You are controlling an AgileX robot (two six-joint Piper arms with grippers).
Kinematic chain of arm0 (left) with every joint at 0, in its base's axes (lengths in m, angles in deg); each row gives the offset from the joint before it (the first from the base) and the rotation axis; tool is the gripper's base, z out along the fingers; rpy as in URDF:
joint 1: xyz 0 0 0.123 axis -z
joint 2: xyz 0 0 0 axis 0.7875 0.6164 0
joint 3: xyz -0.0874 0.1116 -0.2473 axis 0.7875 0.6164 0
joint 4: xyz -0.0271 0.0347 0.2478 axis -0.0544 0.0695 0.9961
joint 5: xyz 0 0 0 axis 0.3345 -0.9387 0.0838
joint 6: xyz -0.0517 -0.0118 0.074 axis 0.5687 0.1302 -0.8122
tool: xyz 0 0 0 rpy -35.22 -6.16 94.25
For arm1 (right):
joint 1: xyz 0 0 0.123 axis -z
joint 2: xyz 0 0 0 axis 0.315 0.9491 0
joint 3: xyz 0.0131 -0.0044 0.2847 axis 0.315 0.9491 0
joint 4: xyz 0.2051 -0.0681 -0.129 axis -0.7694 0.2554 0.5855
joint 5: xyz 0 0 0 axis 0.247 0.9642 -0.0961
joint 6: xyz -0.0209 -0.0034 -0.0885 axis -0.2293 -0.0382 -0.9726
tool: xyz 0 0 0 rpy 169.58 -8.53 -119.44
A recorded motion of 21 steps. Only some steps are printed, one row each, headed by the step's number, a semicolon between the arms.
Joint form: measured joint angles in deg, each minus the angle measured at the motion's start. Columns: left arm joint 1, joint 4, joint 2, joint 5, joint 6, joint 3; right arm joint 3, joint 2, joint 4, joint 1, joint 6, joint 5.
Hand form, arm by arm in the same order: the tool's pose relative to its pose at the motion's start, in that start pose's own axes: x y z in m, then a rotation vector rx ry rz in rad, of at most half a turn. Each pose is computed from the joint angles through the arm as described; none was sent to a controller.
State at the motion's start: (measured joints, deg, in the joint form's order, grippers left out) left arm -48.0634 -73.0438 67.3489 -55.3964 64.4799 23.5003; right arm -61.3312 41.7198 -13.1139 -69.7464 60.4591 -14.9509
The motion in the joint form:
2: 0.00 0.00 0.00 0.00 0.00 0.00; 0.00 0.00 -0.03 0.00 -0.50 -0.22
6: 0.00 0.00 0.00 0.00 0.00 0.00; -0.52 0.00 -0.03 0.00 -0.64 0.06
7: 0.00 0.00 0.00 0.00 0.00 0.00; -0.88 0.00 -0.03 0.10 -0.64 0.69
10: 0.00 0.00 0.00 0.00 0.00 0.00; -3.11 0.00 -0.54 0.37 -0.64 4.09
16: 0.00 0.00 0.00 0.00 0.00 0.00; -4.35 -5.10 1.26 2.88 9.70 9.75
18: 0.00 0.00 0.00 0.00 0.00 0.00; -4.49 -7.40 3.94 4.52 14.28 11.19
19: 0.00 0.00 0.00 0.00 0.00 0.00; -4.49 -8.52 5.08 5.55 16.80 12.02
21: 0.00 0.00 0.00 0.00 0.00 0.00; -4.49 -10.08 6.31 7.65 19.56 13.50
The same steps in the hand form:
2: 0.0000 0.0000 0.0000 0.0000 0.0000 0.0000; -0.0003 -0.0001 0.0000 0.0006 -0.0038 -0.0084
6: 0.0000 0.0000 0.0000 0.0000 0.0000 0.0000; -0.0020 -0.0002 -0.0019 0.0010 -0.0080 -0.0116
7: 0.0000 0.0000 0.0000 0.0000 0.0000 0.0000; -0.0023 -0.0009 -0.0033 0.0001 -0.0035 -0.0106
10: 0.0000 0.0000 0.0000 0.0000 0.0000 0.0000; -0.0056 -0.0020 -0.0118 -0.0128 0.0140 -0.0046
16: 0.0000 0.0000 0.0000 0.0000 0.0000 0.0000; -0.0049 -0.0203 -0.0610 0.0276 0.0058 0.1898
18: 0.0000 0.0000 0.0000 0.0000 0.0000 0.0000; -0.0016 -0.0346 -0.0823 0.0810 -0.0076 0.2712
19: 0.0000 0.0000 0.0000 0.0000 0.0000 0.0000; 0.0013 -0.0428 -0.0927 0.1060 -0.0124 0.3219
21: 0.0000 0.0000 0.0000 0.0000 0.0000 0.0000; 0.0076 -0.0581 -0.1080 0.1398 -0.0149 0.3940

